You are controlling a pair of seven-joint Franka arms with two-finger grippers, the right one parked.
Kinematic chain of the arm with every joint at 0, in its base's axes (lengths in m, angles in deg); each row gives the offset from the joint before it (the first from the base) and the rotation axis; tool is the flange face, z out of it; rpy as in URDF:
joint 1: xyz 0 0 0.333 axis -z
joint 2: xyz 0 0 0 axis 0.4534 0.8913 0
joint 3: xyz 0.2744 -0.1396 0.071 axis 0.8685 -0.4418 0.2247
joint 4: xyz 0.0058 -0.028 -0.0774 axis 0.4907 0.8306 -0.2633
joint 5: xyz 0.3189 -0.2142 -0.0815 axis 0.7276 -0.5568 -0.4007
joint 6: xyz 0 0 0 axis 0.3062 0.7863 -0.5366
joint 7: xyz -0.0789 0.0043 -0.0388 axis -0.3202 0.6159 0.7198
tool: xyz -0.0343 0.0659 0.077 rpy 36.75 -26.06 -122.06
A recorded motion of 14 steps. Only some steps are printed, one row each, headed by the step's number.
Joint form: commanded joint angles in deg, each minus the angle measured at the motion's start. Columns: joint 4, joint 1, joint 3, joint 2, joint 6, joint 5, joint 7.
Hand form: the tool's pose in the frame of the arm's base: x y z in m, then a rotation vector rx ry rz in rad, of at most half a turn. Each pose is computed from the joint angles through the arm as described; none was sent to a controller.
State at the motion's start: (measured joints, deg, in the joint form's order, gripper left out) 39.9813 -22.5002 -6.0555 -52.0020 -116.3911 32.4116 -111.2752
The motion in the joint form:
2: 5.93 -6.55 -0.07 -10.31 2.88 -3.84 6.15
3: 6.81 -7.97 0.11 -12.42 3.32 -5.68 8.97
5: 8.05 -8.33 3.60 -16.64 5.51 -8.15 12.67
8: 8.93 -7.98 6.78 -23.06 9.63 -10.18 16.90
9: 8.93 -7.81 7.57 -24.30 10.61 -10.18 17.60
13: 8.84 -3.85 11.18 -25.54 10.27 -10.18 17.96
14: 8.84 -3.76 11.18 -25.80 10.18 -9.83 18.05
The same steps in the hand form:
2: 0.5845 -0.1625 0.5248 -2.9601 -0.1726 0.3004
3: 0.5780 -0.1501 0.5382 -2.9896 -0.1441 0.3065
5: 0.5632 -0.1193 0.5653 -3.0110 -0.1532 0.3167
8: 0.5295 -0.0976 0.6134 -3.0308 -0.1232 0.3001
9: 0.5223 -0.0919 0.6235 -3.0290 -0.1233 0.2941
13: 0.5161 -0.0954 0.6358 -3.0355 -0.1061 0.2503
14: 0.5149 -0.0955 0.6383 -3.0312 -0.1029 0.2386

